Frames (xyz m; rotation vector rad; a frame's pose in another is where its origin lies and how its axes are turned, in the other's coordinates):
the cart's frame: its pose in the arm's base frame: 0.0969 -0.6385 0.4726 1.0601 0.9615 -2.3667
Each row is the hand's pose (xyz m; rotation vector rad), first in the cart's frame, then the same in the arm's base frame.
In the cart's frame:
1: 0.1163 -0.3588 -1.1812 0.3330 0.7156 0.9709
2: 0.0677 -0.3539 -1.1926 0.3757 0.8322 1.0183
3: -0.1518 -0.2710 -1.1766 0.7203 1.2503 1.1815
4: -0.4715 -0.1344 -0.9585 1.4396 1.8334 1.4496
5: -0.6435 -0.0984 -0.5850 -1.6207 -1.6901 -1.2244
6: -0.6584 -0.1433 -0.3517 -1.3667 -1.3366 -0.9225
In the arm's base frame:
1: 0.4138 0.4494 -0.0310 1.9874 0.0961 -1.3497
2: 0.4538 0.4569 -0.0017 2.0997 0.0351 -1.2427
3: 0.6350 0.4001 0.1371 2.4891 -0.4061 -0.8466
4: 0.8095 0.1672 0.4264 2.7253 -1.3287 0.0063
5: 0.7525 -0.1151 0.7221 -2.0418 1.8793 -0.9493
6: 0.6186 -0.2498 0.8656 -1.4565 1.9284 -1.4078

